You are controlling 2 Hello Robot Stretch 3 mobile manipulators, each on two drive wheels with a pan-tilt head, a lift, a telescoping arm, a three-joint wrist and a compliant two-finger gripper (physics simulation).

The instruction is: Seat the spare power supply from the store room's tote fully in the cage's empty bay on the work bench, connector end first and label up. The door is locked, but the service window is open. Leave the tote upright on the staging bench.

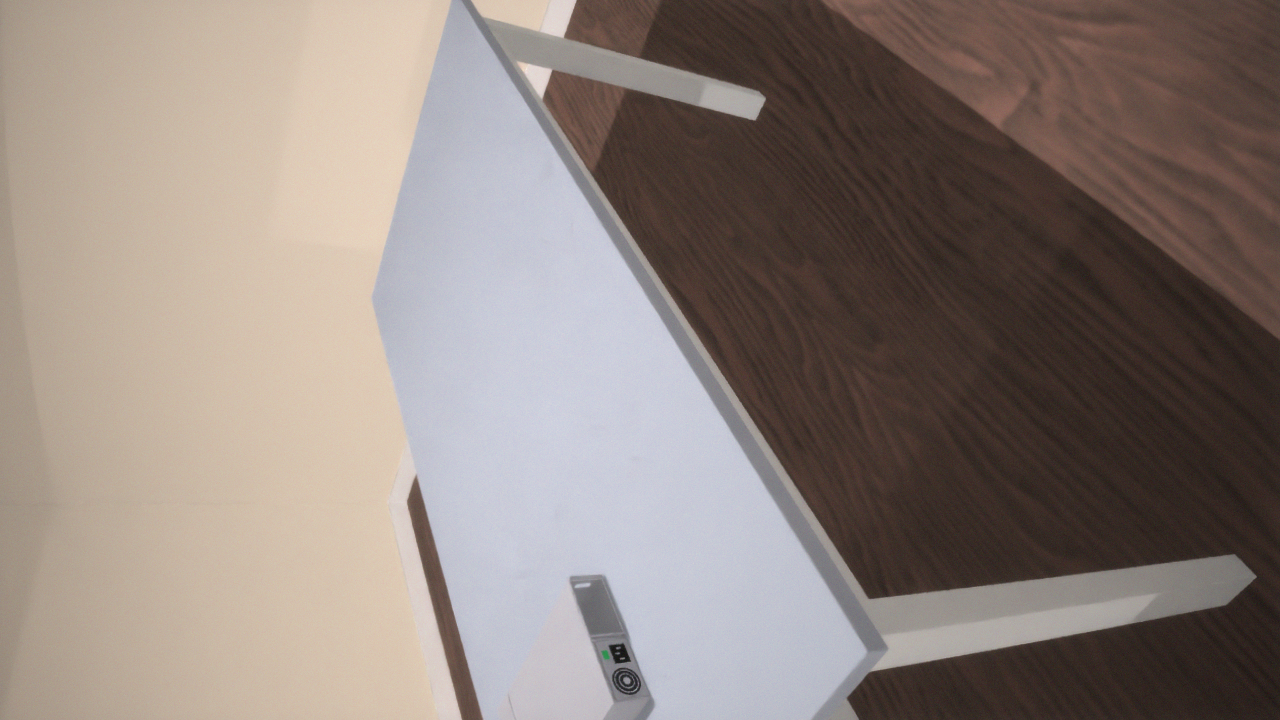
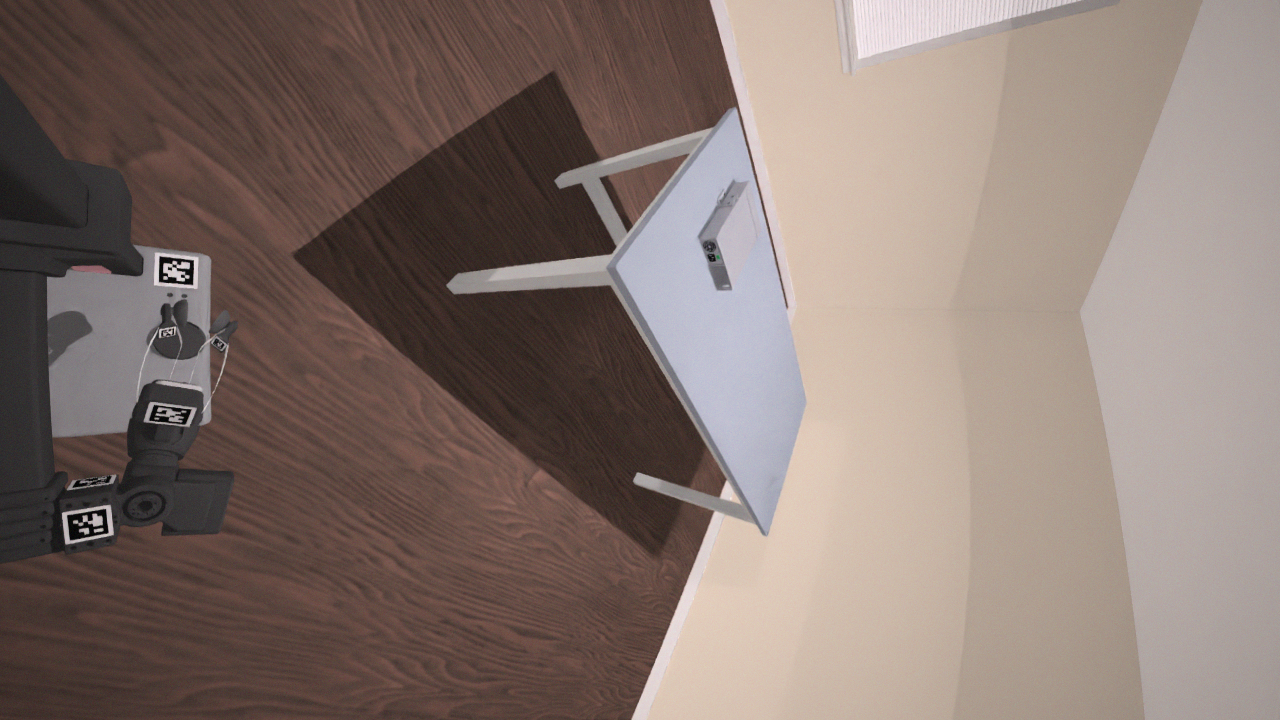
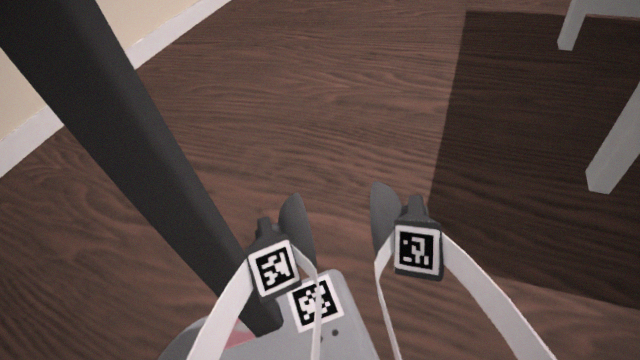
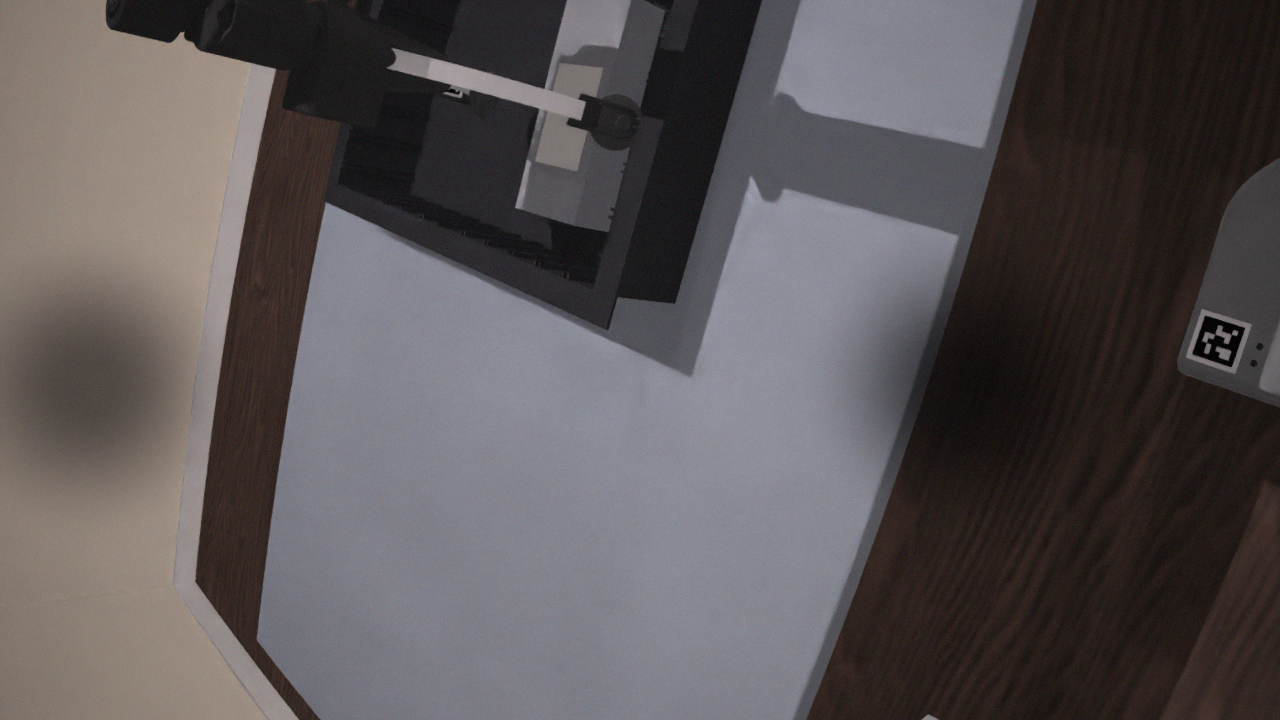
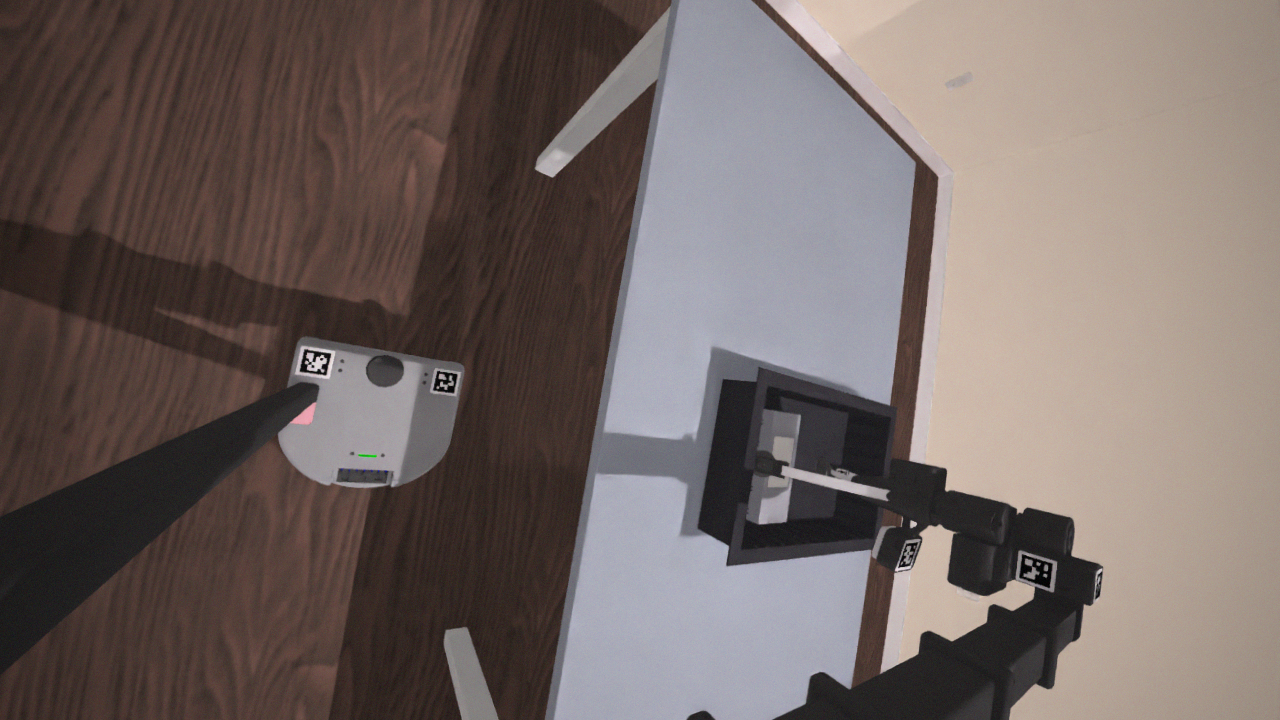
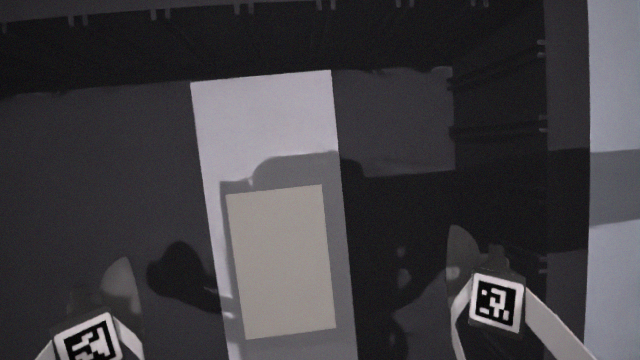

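The spare power supply (image 4: 542, 192) (image 5: 771, 505) (image 6: 265, 120), a pale box with a beige label upward, lies in the black upright tote (image 4: 623, 250) (image 5: 726, 429) (image 6: 567, 100) on the staging bench (image 4: 537, 492) (image 5: 760, 223). The r2 gripper (image 4: 546, 109) (image 5: 802, 469) (image 6: 290, 274) is open over it, a finger out to each side, not touching it; exact height is unclear. The grey cage (image 1: 559, 662) (image 2: 738, 232) stands on the work bench (image 1: 537, 313) (image 2: 716, 349), with a dark grey recess beside a fan and socket. The r1 gripper (image 2: 198, 324) (image 3: 341, 220) is open, above its own base.
The r1 base (image 2: 98, 358) stands apart from the work bench, its mast (image 3: 140, 150) beside the gripper. The r2 base (image 4: 1244, 259) (image 5: 362, 420) is beside the staging bench; its arm (image 5: 966, 671) reaches over that bench. Walls stand behind both benches.
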